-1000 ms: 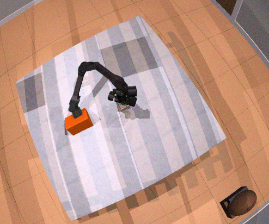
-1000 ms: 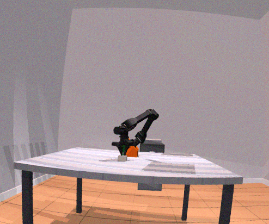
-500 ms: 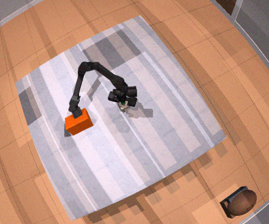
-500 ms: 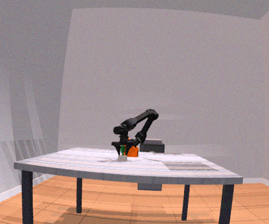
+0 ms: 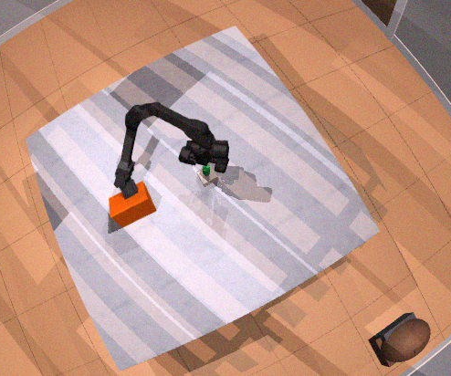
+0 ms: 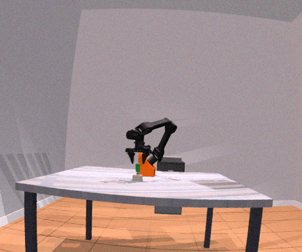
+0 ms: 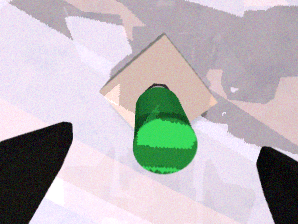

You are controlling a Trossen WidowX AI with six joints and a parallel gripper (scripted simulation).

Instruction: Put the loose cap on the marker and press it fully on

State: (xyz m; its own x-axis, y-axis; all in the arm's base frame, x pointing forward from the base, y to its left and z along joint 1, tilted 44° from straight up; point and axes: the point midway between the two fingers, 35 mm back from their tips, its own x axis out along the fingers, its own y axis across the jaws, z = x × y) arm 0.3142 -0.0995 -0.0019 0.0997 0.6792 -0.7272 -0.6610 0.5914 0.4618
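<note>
My gripper tip is 30 mm above the green marker cap. The rest, counted from my gripper tip: holder block (90 mm below).
</note>
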